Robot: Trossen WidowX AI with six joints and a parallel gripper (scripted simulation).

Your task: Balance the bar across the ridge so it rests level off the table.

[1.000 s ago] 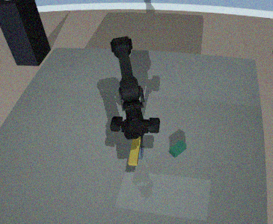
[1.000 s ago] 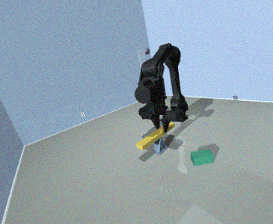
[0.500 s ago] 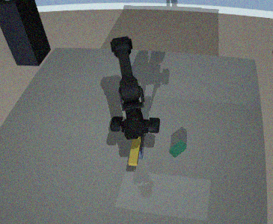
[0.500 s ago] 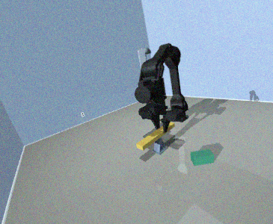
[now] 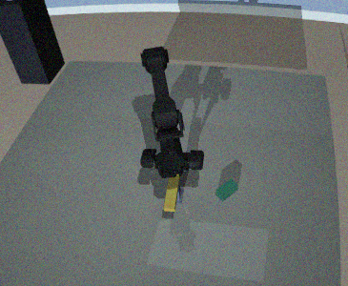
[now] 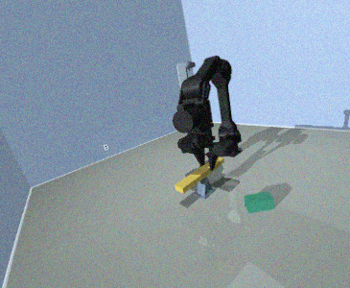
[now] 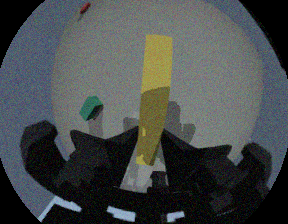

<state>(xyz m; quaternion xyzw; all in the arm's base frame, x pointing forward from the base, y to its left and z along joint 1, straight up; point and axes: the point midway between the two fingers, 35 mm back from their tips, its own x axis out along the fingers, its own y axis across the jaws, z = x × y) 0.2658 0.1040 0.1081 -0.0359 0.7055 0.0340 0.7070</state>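
Right now the yellow bar is 3 cm ahead of my gripper tip. Round my gripper tip: green block: 1 cm behind, 17 cm to the left, 6 cm below.
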